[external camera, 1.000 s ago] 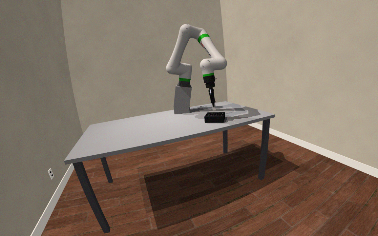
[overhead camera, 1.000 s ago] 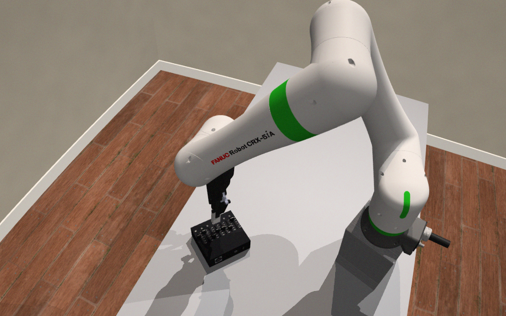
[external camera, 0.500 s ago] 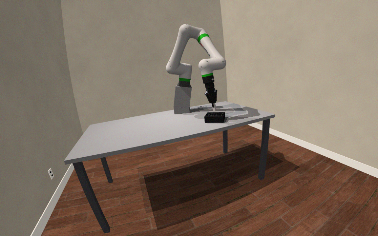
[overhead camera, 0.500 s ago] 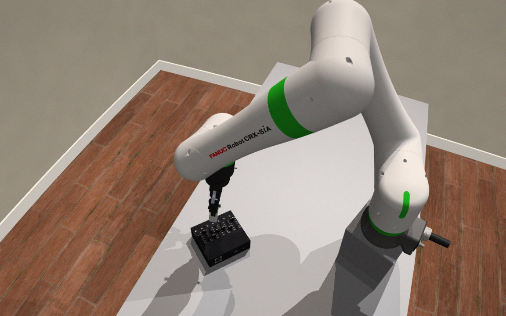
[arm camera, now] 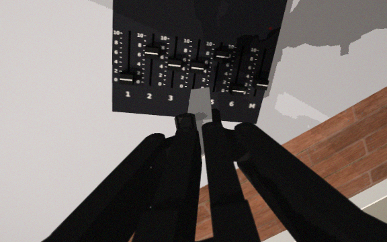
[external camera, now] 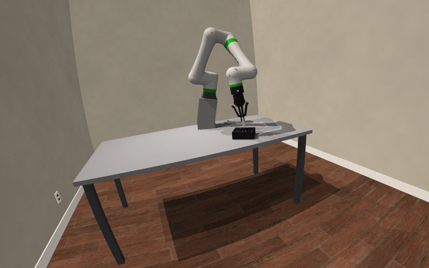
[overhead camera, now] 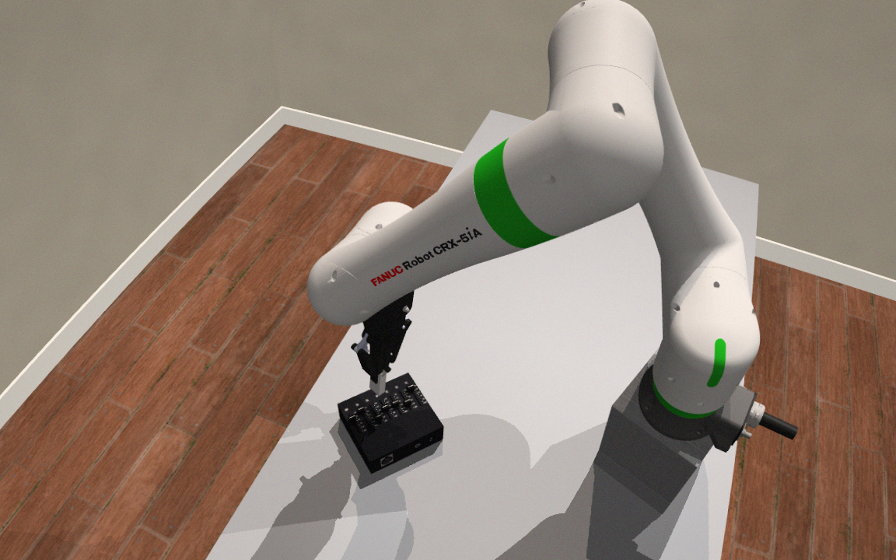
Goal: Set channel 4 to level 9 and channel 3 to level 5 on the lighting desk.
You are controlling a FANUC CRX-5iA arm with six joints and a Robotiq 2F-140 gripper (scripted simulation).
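Now: hand 70 mm above the channel 4 fader, 20 mm past it and 10 mm to the right of it. From my hand the other things lie so: channel 5 fader: 70 mm below, 40 mm to the left, 20 mm behind; then channel 6 fader: 70 mm below, 40 mm to the left, 10 mm ahead; then channel 3 cap: 70 mm below, 30 mm behind, 10 mm to the right.
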